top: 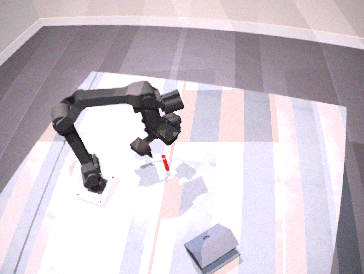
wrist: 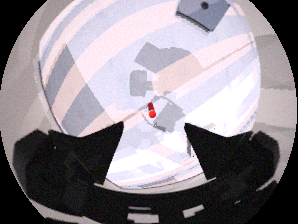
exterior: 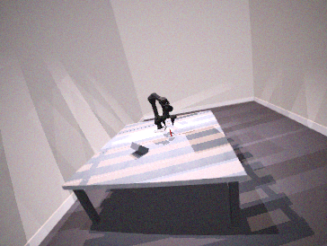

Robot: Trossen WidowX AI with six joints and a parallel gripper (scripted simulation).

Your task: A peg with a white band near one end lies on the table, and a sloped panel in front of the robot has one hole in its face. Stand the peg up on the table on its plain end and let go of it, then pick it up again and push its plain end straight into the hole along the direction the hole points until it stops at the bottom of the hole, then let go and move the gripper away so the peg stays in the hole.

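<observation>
My gripper tip is 60 mm above the red peg. From my gripper tip the other things lie so: sloped grey panel (270 mm to the right, 250 mm ahead, 70 mm below).
</observation>
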